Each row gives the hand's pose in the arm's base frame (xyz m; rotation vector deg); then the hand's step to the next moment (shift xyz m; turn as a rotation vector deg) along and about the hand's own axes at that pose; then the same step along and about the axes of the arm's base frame.
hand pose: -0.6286 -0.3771 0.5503 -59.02 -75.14 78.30
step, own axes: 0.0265 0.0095 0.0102 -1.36 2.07 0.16
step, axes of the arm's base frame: -0.0159 0.0241 -0.0078 -0.05 -1.32 -2.10
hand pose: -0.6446 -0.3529 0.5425 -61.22 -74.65 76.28
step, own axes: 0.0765 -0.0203 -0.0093 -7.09 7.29 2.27
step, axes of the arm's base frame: -0.0022 0.0765 0.0223 -1.47 -7.19 -7.39
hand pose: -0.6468 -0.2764 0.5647 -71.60 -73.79 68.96
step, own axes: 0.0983 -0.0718 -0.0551 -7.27 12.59 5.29
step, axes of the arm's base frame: 0.0461 0.1005 0.0751 -4.09 -7.50 -12.90
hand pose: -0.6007 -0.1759 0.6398 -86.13 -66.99 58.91
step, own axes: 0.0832 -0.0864 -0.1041 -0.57 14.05 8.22
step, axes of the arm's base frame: 0.0997 0.0722 0.1004 -5.33 -0.58 -15.38
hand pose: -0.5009 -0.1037 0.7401 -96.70 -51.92 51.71
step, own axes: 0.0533 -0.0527 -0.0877 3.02 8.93 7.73
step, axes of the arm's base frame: 0.0930 0.0244 0.0638 -4.09 3.63 -10.90
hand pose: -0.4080 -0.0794 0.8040 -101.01 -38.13 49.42
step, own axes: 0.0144 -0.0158 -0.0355 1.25 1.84 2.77
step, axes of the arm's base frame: 0.0365 -0.0032 0.0194 -1.42 1.88 -2.66
